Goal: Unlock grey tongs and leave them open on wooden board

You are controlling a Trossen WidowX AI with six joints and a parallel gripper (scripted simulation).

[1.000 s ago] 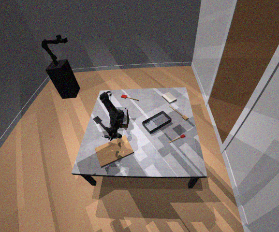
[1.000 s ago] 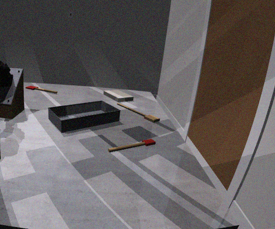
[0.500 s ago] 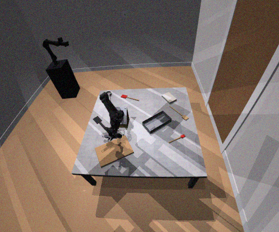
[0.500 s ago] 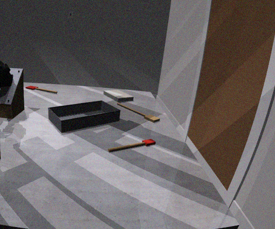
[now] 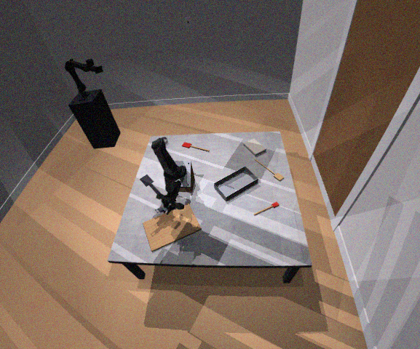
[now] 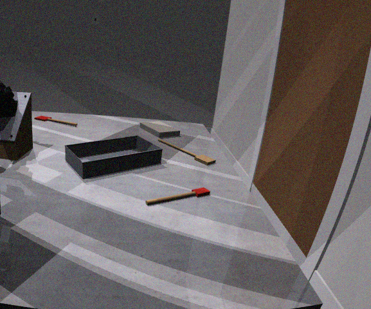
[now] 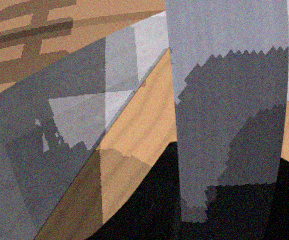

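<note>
The wooden board lies 180 mm below my gripper tip and 10 mm to the left of it. From my gripper tip the other things lie so: roasting tin (470 mm ahead, 350 mm to the left, 160 mm below); then dark flat tool (400 mm to the left, 220 mm behind, 180 mm below); then grey block (770 mm to the left, 680 mm ahead, 170 mm below).
</note>
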